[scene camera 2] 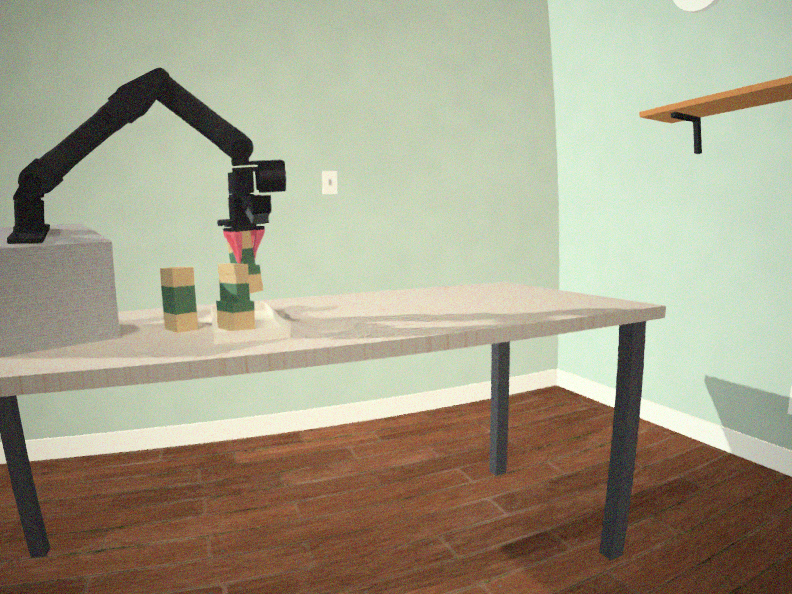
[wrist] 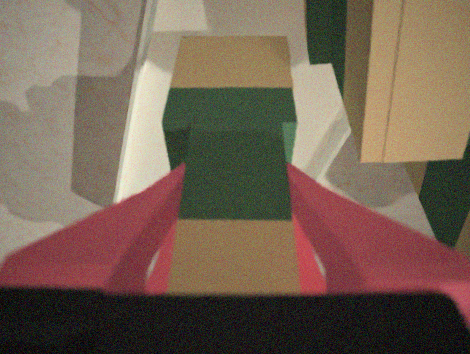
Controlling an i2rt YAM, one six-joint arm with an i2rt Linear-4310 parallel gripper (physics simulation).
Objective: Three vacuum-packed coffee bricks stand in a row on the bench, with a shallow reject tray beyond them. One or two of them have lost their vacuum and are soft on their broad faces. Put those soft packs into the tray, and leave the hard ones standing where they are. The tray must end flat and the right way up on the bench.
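Frame: origin at the arm's base, x left, y ahead, z down, level; centimetres.
Seen in the pictures: gripper, fingertip midpoint: (scene camera 2: 246, 262) (wrist: 236, 178); arm's base at its link origin: (scene camera 2: 30, 235).
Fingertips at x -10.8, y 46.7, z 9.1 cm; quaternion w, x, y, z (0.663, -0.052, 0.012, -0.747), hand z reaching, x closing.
Note:
Offsets run from my fingertips to a thing's top centre. Level surfaces: height alone.
My gripper (scene camera 2: 245, 255) (wrist: 236, 178) points down and is shut on a tan-and-green coffee pack @(dx +2.1, dy +0.0, dz -7.2 cm) (scene camera 2: 255, 274) (wrist: 235, 175), which hangs upright a little above the white tray (scene camera 2: 278, 327) (wrist: 142, 115). The held pack has a stepped outline in its green band. A second pack @(dx -5.5, dy -4.6, dz -0.1 cm) (scene camera 2: 235, 297) (wrist: 417, 75), also stepped, stands upright and seems to be inside the tray; in the wrist view it is at the upper right. A third pack @(dx +4.2, dy -15.3, dz +0.2 cm) (scene camera 2: 179, 299) (wrist: 452, 192) with straight sides stands on the bench left of the tray. The tray looks flat; its floor is partly hidden.
The bench top @(dz +14.3 cm) (scene camera 2: 447, 310) extends to the right of the tray. The grey block (scene camera 2: 54, 294) under the arm's base stands at the left, beyond the third pack. The second pack stands close beside the held pack in the wrist view.

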